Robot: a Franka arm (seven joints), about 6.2 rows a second.
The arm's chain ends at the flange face. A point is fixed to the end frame.
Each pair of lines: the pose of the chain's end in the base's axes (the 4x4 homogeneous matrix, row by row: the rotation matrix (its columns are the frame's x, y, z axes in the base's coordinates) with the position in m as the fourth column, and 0 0 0 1 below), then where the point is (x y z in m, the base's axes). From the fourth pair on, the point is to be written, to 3 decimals.
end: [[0.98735 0.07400 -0.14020 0.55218], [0.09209 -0.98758 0.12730 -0.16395], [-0.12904 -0.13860 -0.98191 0.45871], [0 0 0 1]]
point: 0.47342 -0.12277 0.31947
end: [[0.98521 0.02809 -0.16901 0.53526], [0.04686 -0.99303 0.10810 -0.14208], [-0.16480 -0.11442 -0.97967 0.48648], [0 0 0 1]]
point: 0.45347 -0.10115 0.34893
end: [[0.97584 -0.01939 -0.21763 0.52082], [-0.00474 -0.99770 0.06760 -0.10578], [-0.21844 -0.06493 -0.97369 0.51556], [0 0 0 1]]
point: 0.43340 -0.06803 0.38058
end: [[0.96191 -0.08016 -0.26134 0.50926], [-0.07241 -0.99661 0.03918 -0.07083], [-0.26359 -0.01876 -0.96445 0.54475], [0 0 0 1]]
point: 0.418 -0.034 0.412
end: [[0.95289 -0.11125 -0.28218 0.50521], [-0.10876 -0.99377 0.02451 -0.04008], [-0.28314 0.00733 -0.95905 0.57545], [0 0 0 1]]
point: 0.412 -0.003 0.444
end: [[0.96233 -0.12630 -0.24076 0.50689], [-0.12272 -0.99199 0.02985 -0.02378], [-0.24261 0.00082 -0.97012 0.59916], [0 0 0 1]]
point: 0.420 0.015 0.464
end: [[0.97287 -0.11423 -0.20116 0.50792], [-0.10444 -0.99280 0.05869 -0.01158], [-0.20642 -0.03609 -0.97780 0.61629], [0 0 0 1]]
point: 0.426 0.030 0.479
